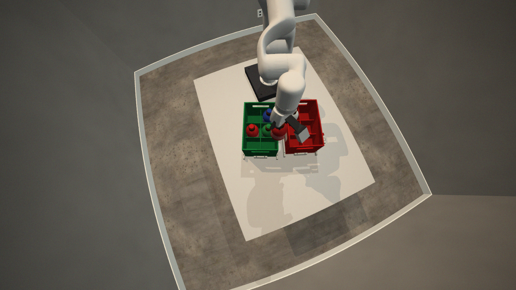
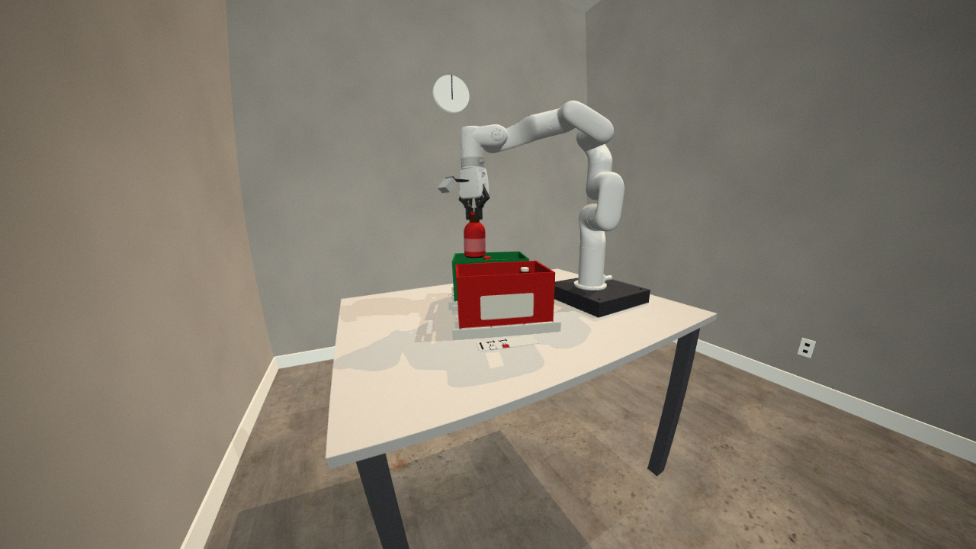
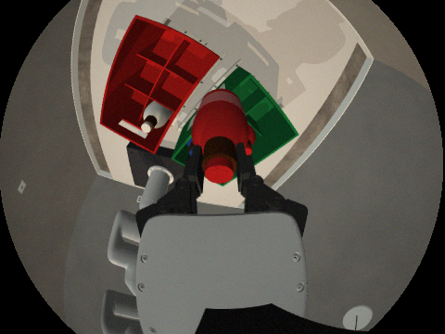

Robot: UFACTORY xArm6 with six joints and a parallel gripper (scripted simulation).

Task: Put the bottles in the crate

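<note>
Right now the red crate is 4 cm behind my hand, 16 cm to the left of it and 25 cm below it. Also, from my hand: green bottle 6 cm behind, 3 cm to the right, 25 cm below; blue bottle 15 cm behind, 1 cm to the right, 25 cm below; green crate 8 cm behind, 7 cm to the right, 25 cm below.
</note>
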